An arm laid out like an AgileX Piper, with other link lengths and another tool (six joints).
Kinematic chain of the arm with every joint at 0, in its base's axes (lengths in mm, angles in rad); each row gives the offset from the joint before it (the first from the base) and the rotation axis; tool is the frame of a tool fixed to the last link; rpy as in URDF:
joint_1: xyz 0 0 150.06 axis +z
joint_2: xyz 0 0 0 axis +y
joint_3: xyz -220.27 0 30.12 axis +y
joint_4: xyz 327.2 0 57.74 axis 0.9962 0 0.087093
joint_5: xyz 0 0 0 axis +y
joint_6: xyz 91.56 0 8 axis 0.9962 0 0.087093
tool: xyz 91.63 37 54.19 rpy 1.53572 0.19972 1.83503
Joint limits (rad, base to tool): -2.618..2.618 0..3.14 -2.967..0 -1.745..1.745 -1.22..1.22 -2.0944..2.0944
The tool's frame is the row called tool.
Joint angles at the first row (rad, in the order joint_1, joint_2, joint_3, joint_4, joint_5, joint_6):
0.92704, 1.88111, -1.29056, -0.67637, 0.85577, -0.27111
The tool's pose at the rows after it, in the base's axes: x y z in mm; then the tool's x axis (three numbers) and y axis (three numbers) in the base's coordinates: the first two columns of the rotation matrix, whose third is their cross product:
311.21 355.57 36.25 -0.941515 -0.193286 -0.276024 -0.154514 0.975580 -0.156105
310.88 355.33 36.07 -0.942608 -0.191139 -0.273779 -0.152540 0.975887 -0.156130
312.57 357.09 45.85 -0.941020 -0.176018 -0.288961 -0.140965 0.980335 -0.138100
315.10 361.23 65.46 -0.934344 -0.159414 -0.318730 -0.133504 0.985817 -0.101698
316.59 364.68 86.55 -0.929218 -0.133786 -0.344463 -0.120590 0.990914 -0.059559
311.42 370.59 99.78 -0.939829 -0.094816 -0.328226 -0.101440 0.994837 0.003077
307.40 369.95 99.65 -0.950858 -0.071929 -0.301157 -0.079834 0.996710 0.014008
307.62 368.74 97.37 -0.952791 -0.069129 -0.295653 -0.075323 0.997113 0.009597
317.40 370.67 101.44 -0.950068 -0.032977 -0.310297 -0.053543 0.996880 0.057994
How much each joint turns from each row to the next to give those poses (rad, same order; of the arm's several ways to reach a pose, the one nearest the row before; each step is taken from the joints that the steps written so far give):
0.00001, 0.00000, -0.00001, 0.01331, -0.00146, -0.00001
0.00000, 0.00000, 0.00000, 0.00256, 0.00214, 0.00001
-0.00001, -0.02044, 0.00003, 0.00000, 0.00226, 0.01050
0.00000, -0.04045, -0.00004, 0.00135, -0.00395, 0.00745
0.00001, -0.04389, 0.00000, 0.00790, 0.00001, 0.01003
-0.00001, -0.03041, 0.00004, 0.05956, -0.00386, -0.00026
0.00001, -0.00421, 0.00001, 0.03426, 0.01810, 0.00000
-0.00189, 0.00411, -0.00003, 0.00226, 0.00358, -0.00001
-0.02024, 0.00001, -0.00001, 0.00170, -0.04265, 0.02684

